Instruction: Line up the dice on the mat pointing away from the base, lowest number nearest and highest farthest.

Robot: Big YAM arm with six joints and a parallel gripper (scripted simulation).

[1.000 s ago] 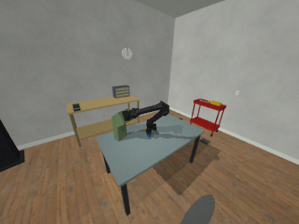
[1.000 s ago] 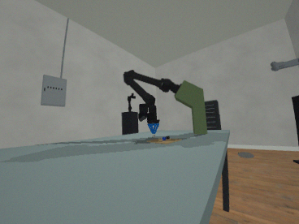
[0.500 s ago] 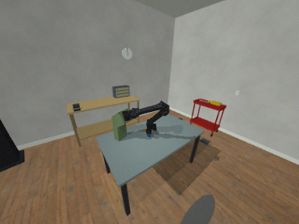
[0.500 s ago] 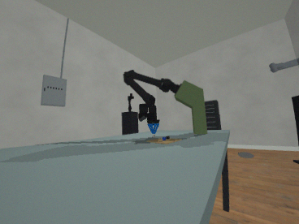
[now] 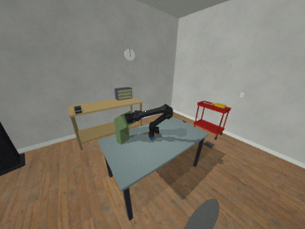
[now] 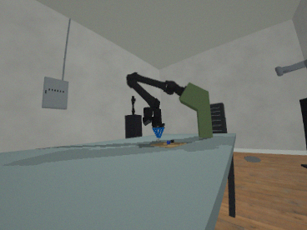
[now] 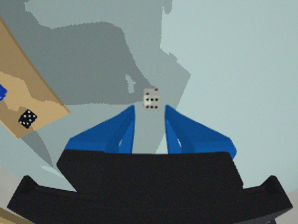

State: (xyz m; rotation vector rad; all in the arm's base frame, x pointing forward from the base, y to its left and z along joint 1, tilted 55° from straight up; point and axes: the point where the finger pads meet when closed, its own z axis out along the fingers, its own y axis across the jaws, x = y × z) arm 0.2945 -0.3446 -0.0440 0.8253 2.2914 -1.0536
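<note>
Right now my hand is 2 cm above the white die. The rest, counted from my hand: blue die (15 cm ahead, 12 cm to the left, 2 cm below); black die (10 cm ahead, 13 cm to the left, 2 cm below); tan mat (15 cm ahead, 12 cm to the left, 3 cm below).
</note>
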